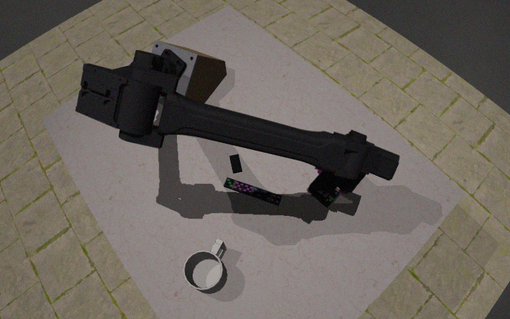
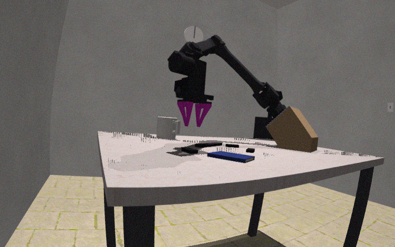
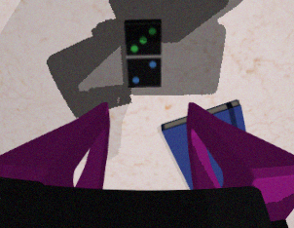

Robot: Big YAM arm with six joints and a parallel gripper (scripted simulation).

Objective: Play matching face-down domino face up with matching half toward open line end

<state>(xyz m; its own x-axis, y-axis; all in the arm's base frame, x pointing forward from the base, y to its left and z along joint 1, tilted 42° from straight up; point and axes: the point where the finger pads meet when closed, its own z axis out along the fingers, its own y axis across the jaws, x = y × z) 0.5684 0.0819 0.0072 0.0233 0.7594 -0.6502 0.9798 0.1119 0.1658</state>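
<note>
Now: hand 8 cm above the domino. The rest, counted from my hand: blue book (11 cm to the left, 8 cm below, 7 cm behind); then mug (37 cm to the right, 10 cm behind, 5 cm below).
</note>
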